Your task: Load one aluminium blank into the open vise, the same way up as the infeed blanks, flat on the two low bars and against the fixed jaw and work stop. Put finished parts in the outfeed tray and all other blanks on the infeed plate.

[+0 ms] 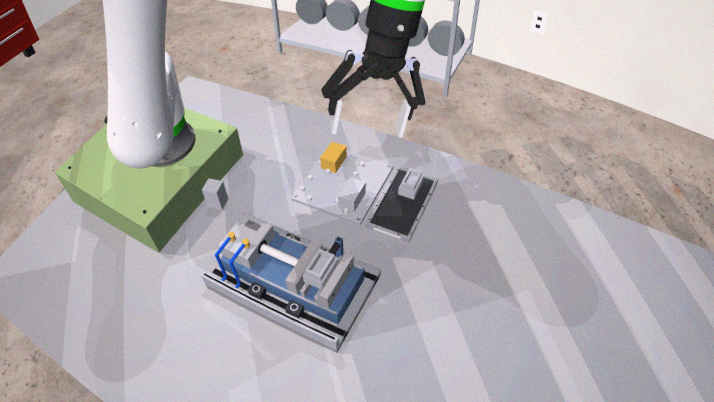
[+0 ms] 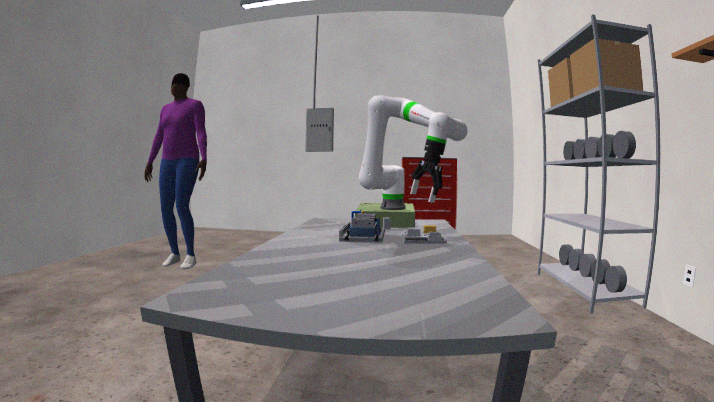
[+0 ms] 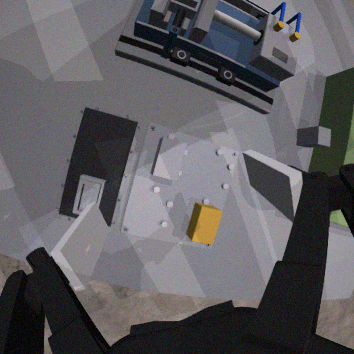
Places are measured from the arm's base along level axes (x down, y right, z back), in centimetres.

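Pixels of known places: gripper, between the fingertips: [image 1: 366, 131] [image 2: 421, 198] [image 3: 172, 193]; arm's base, origin of its link: [image 2: 393, 208].
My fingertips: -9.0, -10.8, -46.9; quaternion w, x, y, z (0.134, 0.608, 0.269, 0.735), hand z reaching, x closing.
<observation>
For each thing: its top centre in the pictures, then the offset to it from my fingertips, as dx, dy, dz. "spot": a spot on its surface instead.
- infeed plate, centre of its top: [image 3: 182, 190] [image 1: 343, 180] +18.0, -1.3, +6.0
- plain grey blank, centre of its top: [image 3: 169, 158] [image 1: 351, 189] [image 2: 413, 228] +14.5, +3.3, +1.9
- orange block, centre of its top: [image 3: 207, 225] [image 1: 333, 151] [image 2: 430, 225] +14.5, -5.9, +10.5
- top, a spot on its surface: [image 1: 320, 267] spot: +8.8, +27.2, -2.2
- blue vise, centre of its top: [image 3: 233, 10] [image 1: 285, 254] [image 2: 363, 215] +8.9, +27.0, +4.9
- similar pocketed part, centre of its top: [image 3: 86, 198] [image 1: 411, 177] [image 2: 435, 232] +14.8, -5.2, -8.9
- small grey box, centre of its top: [image 1: 212, 185] [image 3: 324, 136] [image 2: 386, 217] +12.9, +15.1, +30.6
- work stop, centre of its top: [image 3: 179, 17] [image 1: 333, 249] +9.2, +22.4, -2.4
My gripper [image 1: 369, 134] [image 2: 423, 197] [image 3: 172, 193] is open and empty, high above the infeed plate [image 1: 320, 192] [image 3: 145, 200]. A plain grey blank [image 1: 352, 194] [image 2: 413, 232] [image 3: 170, 157] and an orange block [image 1: 333, 156] [image 2: 429, 229] [image 3: 204, 224] stand on that plate among small pins. A grey part with a rectangular pocket on top [image 1: 320, 267] sits between the jaws of the blue vise [image 1: 345, 305] [image 2: 364, 231] [image 3: 230, 42]; its underside is hidden. A similar pocketed part [image 1: 411, 183] [image 2: 434, 236] [image 3: 89, 194] lies in the black-floored outfeed tray [image 1: 400, 214] [image 3: 105, 140].
A small grey box [image 1: 215, 194] [image 2: 386, 223] [image 3: 313, 136] stands beside the green robot base [image 1: 150, 195] [image 2: 400, 218]. Two blue hoses [image 1: 234, 262] rise at the vise's near left end. The work stop [image 1: 339, 245] stands on the vise's side towards the infeed plate.
</observation>
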